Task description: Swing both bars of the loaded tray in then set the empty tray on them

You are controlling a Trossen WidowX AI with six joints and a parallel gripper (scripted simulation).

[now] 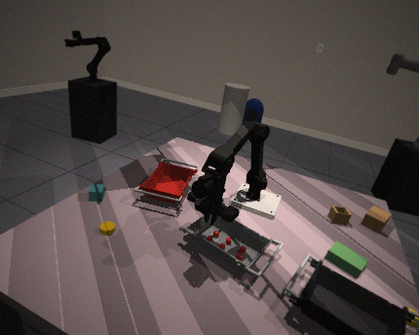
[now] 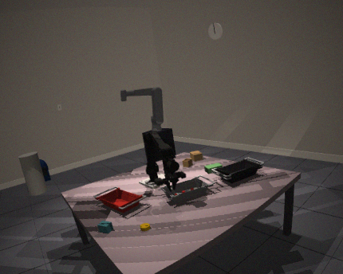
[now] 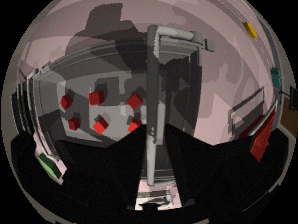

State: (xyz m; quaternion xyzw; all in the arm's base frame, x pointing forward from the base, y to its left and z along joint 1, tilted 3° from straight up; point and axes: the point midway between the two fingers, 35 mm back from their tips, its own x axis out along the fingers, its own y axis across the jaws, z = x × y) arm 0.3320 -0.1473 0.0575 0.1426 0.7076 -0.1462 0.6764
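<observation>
Right now my gripper tip is 240 mm past the red tray, 240 mm to the left of it and 10 mm above it. Round my gripper tip: teal cube (50 mm behind, 480 mm to the right, 30 mm below); green block (50 mm behind, 510 mm to the left, 30 mm below).
</observation>
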